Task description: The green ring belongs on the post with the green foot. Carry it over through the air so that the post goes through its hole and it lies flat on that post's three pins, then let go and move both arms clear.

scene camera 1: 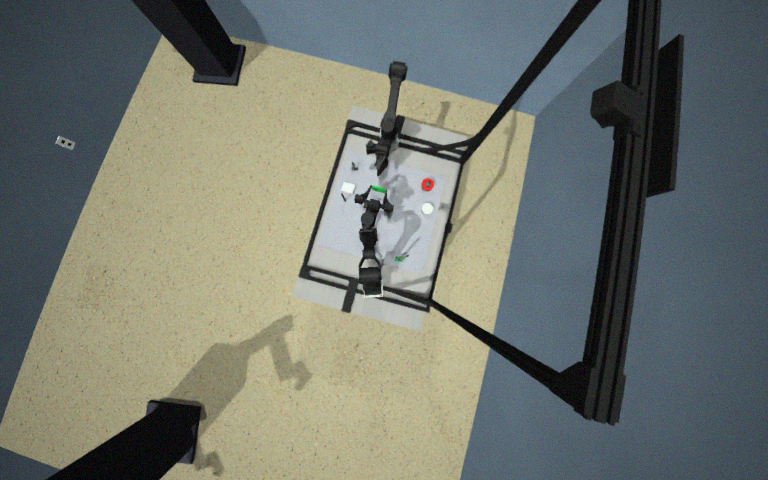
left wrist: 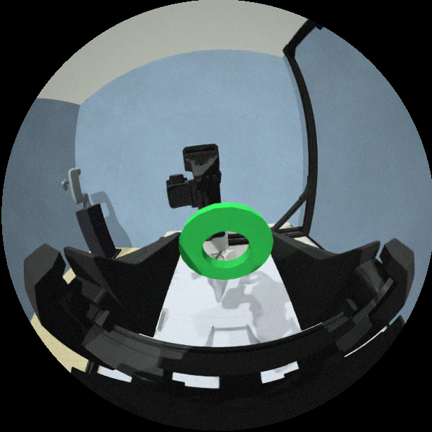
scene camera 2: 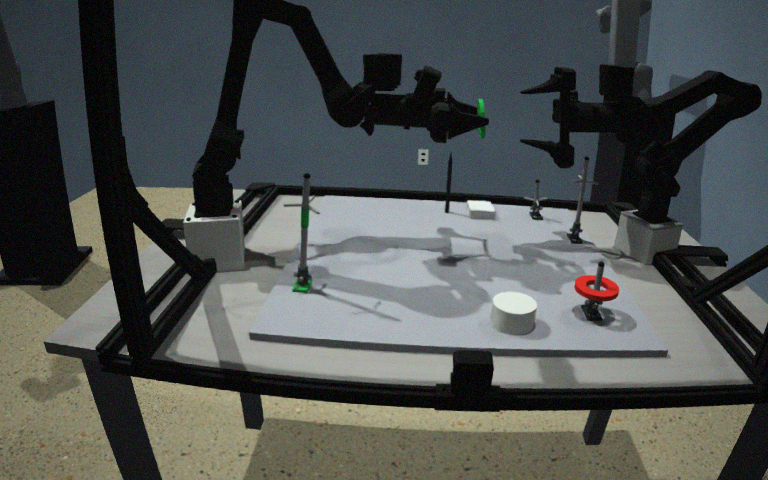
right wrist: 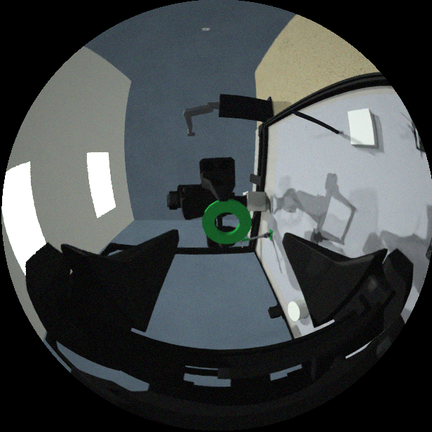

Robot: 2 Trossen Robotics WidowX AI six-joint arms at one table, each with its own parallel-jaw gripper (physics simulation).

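Frame: origin at the left arm's base, x ahead, y left, z up, level; metres.
Seen in the pictures: left gripper, fingertip midpoint: (scene camera 1: 378, 187) (scene camera 2: 486, 116); right gripper, fingertip midpoint: (scene camera 1: 377, 172) (scene camera 2: 520, 116); left arm's base, link origin: (scene camera 1: 373, 287) (scene camera 2: 213, 210); right arm's base, link origin: (scene camera 2: 652, 217).
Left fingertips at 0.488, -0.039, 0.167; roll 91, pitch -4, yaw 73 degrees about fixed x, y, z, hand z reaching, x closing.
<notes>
Offsets run from my left fingertips to a thing's top centre, as dx, dy, dz. "spot": to the spot under its first point.
The green ring @(-0.009, +0.003, +0.031) (scene camera 1: 378, 189) (scene camera 2: 480, 105) (left wrist: 225, 217) (right wrist: 210, 225) is upright on edge high above the board, its hole facing along the arms. My left gripper (scene camera 2: 482, 116) is shut on it, fingertips at opposite sides of its rim. My right gripper (scene camera 1: 381, 171) (scene camera 2: 521, 116) is wide open and empty, facing the ring with a gap between. The post with the green foot @(spot: -0.337, -0.112, -0.183) (scene camera 1: 400, 258) (scene camera 2: 304, 243) stands upright at the board's left in scene camera 2, with a green band and thin pins above that band. The pins are too small to count.
In scene camera 2, a red ring @(+0.087, -0.285, -0.201) (scene camera 2: 582, 287) sits on a short post at the right, near a white cylinder @(-0.052, -0.279, -0.217) (scene camera 2: 513, 316). At the back stand a black rod @(+0.009, +0.196, -0.112) (scene camera 2: 448, 183), a white block @(+0.082, +0.176, -0.232) (scene camera 2: 480, 210), a short post @(spot: +0.204, +0.137, -0.206) (scene camera 2: 536, 198) and a taller post @(spot: +0.226, -0.004, -0.170) (scene camera 2: 579, 203).
</notes>
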